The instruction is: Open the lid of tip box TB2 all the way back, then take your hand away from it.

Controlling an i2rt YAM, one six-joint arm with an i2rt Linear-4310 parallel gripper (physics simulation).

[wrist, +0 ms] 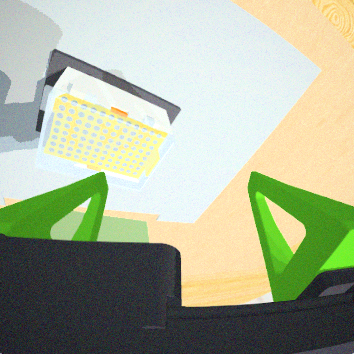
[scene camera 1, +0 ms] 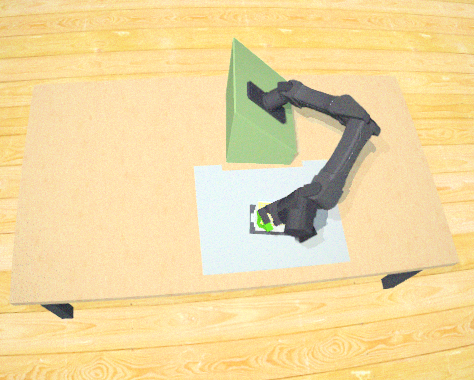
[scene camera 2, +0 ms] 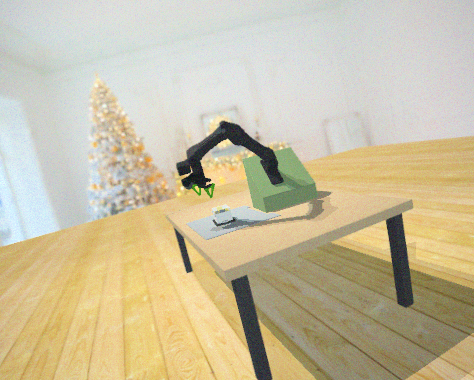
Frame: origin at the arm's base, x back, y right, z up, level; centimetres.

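Where they show: gripper, fingertip midpoint: (wrist: 177, 179) (scene camera 1: 270, 219) (scene camera 2: 205, 196); arm's base at its link origin: (scene camera 1: 265, 103) (scene camera 2: 271, 171).
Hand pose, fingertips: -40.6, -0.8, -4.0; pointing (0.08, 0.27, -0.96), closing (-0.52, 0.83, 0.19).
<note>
Things, the pixels of their top centre, and the offset from my fingertips, as dx, dy, dz. "*": a spot on its surface instead. Level surfaces: height alone.
- tip box at its top centre: (wrist: 103, 154) (scene camera 1: 276, 211) (scene camera 2: 220, 207) +6.0, -3.5, -7.7
- yellow perforated rack at its top centre: (wrist: 103, 154) (scene camera 1: 276, 211) (scene camera 2: 220, 207) +6.1, -3.5, -7.7
- dark holder at a spot on its surface: (wrist: 172, 112) (scene camera 1: 252, 230) * +1.8, +3.7, -14.6
- pale mat at its surface level: dz -15.4
- wooden table at its surface level: dz -15.7
A tip box (scene camera 1: 278, 228) (scene camera 2: 222, 213) (wrist: 84, 85) with white walls and a yellow perforated rack (wrist: 107, 135) sits in a dark holder (scene camera 1: 252, 231) (wrist: 172, 112) on a pale mat (scene camera 1: 225, 240) (scene camera 2: 202, 230) (wrist: 240, 100). No TB2 label is readable. A clear lid appears to be down over the yellow rack, though its edges are faint. My gripper (scene camera 1: 264, 222) (scene camera 2: 205, 195) (wrist: 177, 179) is open with nothing between its green fingers. It hangs above the box and apart from it. In scene camera 1 the gripper and wrist hide much of the box.
A green wedge-shaped stand (scene camera 1: 260, 142) (scene camera 2: 290, 197) carries the arm's base behind the mat. The arm (scene camera 1: 350, 145) (scene camera 2: 230, 131) arches from it around the right side in scene camera 1. The wooden table (scene camera 1: 100, 200) (scene camera 2: 320, 225) extends around the mat.
</note>
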